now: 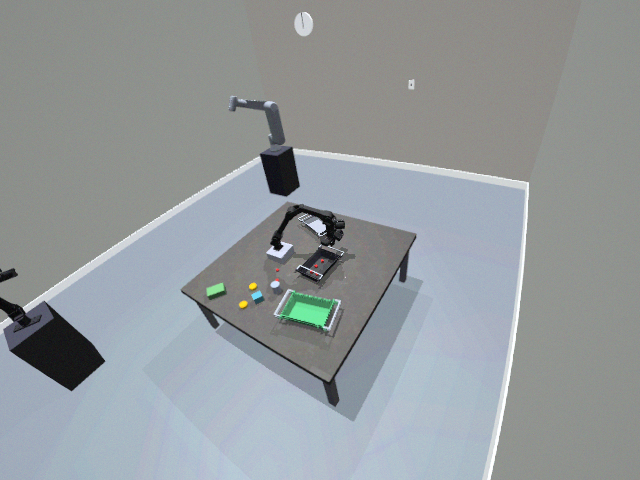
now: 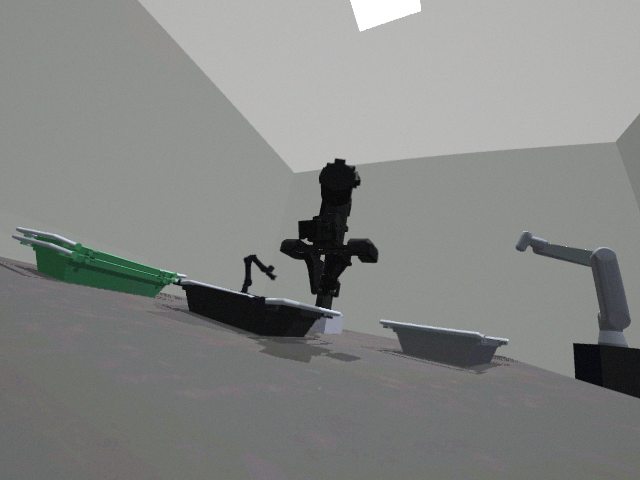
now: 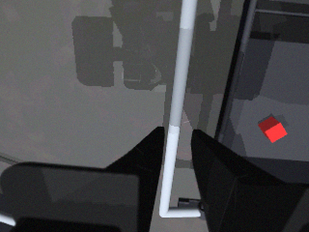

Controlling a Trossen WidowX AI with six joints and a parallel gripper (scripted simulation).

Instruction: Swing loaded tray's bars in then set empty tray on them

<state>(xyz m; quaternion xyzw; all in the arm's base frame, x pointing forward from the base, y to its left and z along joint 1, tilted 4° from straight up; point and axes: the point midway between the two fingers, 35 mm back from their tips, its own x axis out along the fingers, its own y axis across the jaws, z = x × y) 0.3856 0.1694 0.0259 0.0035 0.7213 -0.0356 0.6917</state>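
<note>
The grey tray is 280 mm behind my gripper tip, 240 mm to the left of it and 40 mm below it. From my gripper tip the other things lie so: red block (320 mm to the right, 280 mm behind, 80 mm below); then cyan cube (590 mm to the right, 220 mm behind, 60 mm below); then grey cylinder (470 mm to the right, 160 mm behind, 50 mm below).
</note>
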